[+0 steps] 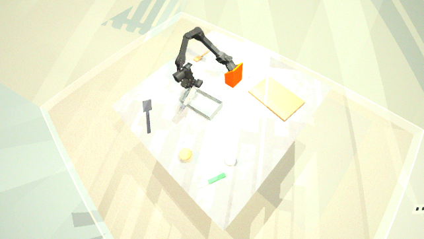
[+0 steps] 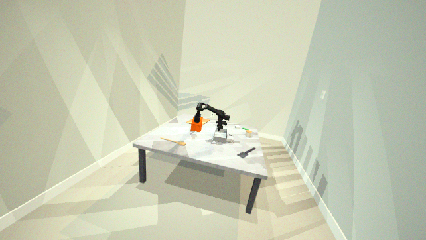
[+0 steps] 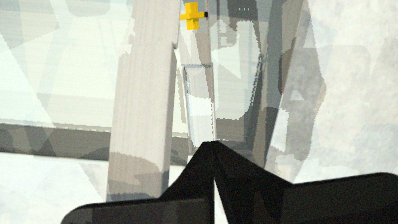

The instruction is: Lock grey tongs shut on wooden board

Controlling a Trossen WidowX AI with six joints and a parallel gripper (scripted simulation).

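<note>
Now: the yellow mark 70 mm ahead of my gripper tip, 40 mm below it and 20 mm to the left of it. From my gripper tip the other things lie so: wooden board 490 mm to the left, 400 mm behind, 100 mm below; roasting tin 100 mm to the left, 80 mm below, 20 mm ahead; dark spatula 360 mm ahead, 180 mm to the right, 100 mm below.
</note>
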